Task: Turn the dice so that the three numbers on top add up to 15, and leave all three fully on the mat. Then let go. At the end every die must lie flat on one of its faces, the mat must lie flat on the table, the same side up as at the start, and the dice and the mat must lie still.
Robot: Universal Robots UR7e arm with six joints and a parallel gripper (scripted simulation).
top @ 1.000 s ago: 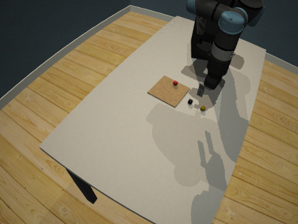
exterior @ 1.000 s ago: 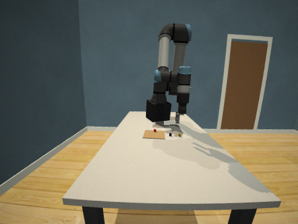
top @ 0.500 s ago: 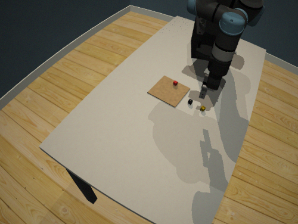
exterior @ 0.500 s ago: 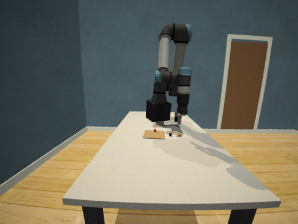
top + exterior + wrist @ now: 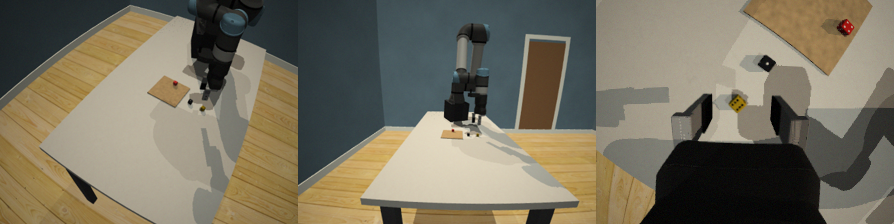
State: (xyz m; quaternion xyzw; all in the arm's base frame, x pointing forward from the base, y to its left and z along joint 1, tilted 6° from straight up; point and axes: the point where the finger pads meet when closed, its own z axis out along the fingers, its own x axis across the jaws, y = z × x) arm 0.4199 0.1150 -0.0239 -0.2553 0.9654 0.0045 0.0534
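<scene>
Now: hand 2 cm to the right of the yellow die and 10 cm above it. From my hand the other things lie so: black die: 1 cm behind, 5 cm to the right, 10 cm below; red die: 7 cm behind, 15 cm to the right, 9 cm below; brown mat: 2 cm behind, 15 cm to the right, 10 cm below.
</scene>
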